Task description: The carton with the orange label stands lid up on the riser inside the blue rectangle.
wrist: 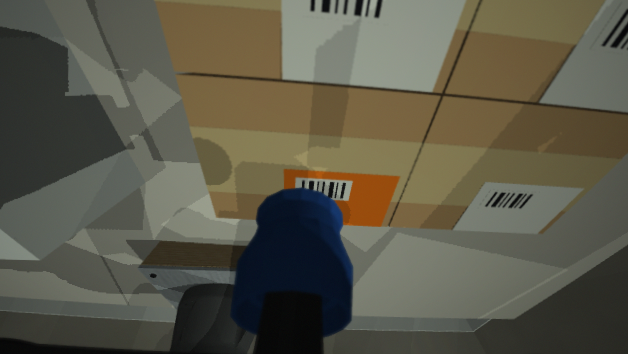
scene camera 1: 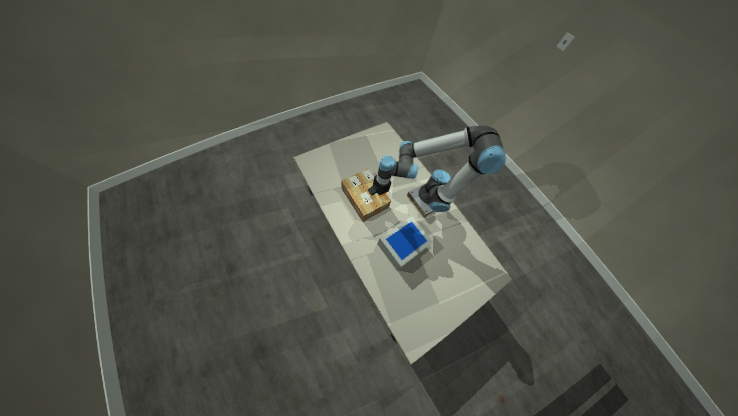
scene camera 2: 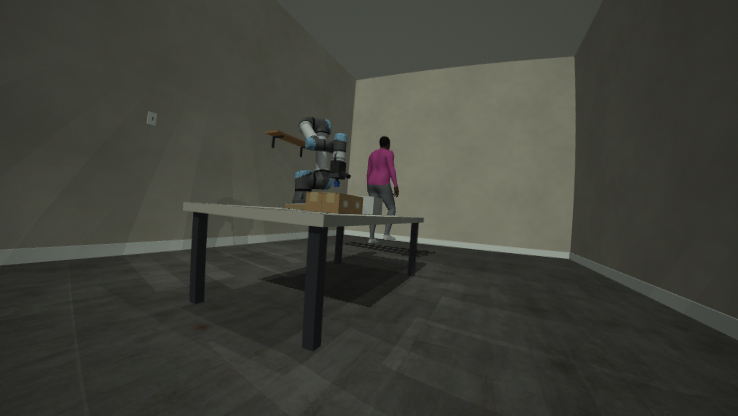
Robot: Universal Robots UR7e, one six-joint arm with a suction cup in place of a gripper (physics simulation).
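Where they show: end effector, tool point: (wrist: 299, 223) (scene camera 2: 336, 186); arm's base, origin of the base link: (wrist: 226, 301) (scene camera 1: 428, 194) (scene camera 2: 303, 203).
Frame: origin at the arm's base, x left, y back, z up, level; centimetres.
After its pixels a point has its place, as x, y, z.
Observation:
The carton with the orange label (wrist: 272, 145) @[-6.9, -36.9, 6.1] stands lid up in a tight block of brown cartons (scene camera 1: 365, 199) (scene camera 2: 335, 202) on the table; the others carry white labels. Its orange label (wrist: 373, 198) @[-14.7, -34.2, 6.1] shows in the wrist view, half covered by my blue suction cup. My gripper (wrist: 298, 220) (scene camera 1: 376, 190) @[-9.1, -36.1, 11.4] (scene camera 2: 336, 182) hangs just above this carton's near edge and holds nothing. In scene camera 1 the arm hides the orange label. The riser (scene camera 1: 395, 257) @[30.3, -44.2, 7.8] (scene camera 2: 368, 205) @[15.8, -44.2, 1.7] with the blue rectangle (scene camera 1: 407, 240) @[24.2, -33.1, 7.8] stands apart from the block, nearer the table's middle, with nothing on it.
The robot's base (scene camera 1: 425, 201) @[4.2, -6.2, 2.0] (wrist: 192, 259) @[5.2, -11.1, -1.0] is bolted to the table (scene camera 1: 438, 320) @[72.1, -33.9, -4.2] (scene camera 2: 247, 210) @[-70.8, -41.0, -5.2] beside the cartons. A person in a pink top (scene camera 2: 381, 176) walks behind the table's far end. A small wall shelf (scene camera 2: 285, 137) hangs behind the arm.

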